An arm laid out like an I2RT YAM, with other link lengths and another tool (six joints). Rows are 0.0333 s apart.
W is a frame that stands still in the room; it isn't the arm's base.
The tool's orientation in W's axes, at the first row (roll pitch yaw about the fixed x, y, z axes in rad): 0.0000 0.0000 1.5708
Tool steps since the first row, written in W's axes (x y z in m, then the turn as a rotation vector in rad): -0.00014 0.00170 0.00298 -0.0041 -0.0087 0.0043; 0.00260 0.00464 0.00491 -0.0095 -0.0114 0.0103; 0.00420 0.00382 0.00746 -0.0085 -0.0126 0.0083; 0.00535 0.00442 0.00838 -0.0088 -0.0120 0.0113; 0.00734 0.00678 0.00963 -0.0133 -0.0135 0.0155; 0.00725 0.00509 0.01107 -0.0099 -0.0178 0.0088; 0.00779 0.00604 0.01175 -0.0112 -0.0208 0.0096; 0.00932 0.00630 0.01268 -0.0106 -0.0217 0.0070; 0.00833 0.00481 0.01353 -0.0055 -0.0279 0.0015; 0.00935 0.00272 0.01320 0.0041 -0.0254 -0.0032
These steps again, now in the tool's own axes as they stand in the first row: 0.00170 0.00014 0.00298 -0.0087 0.0041 0.0043; 0.00464 -0.00260 0.00491 -0.0114 0.0095 0.0103; 0.00382 -0.00420 0.00746 -0.0126 0.0085 0.0083; 0.00442 -0.00535 0.00838 -0.0120 0.0088 0.0113; 0.00678 -0.00734 0.00963 -0.0135 0.0133 0.0155; 0.00509 -0.00725 0.01107 -0.0178 0.0099 0.0088; 0.00604 -0.00779 0.01175 -0.0208 0.0112 0.0096; 0.00630 -0.00932 0.01268 -0.0217 0.0106 0.0070; 0.00481 -0.00833 0.01353 -0.0279 0.0055 0.0015; 0.00272 -0.00935 0.01320 -0.0254 -0.0041 -0.0032
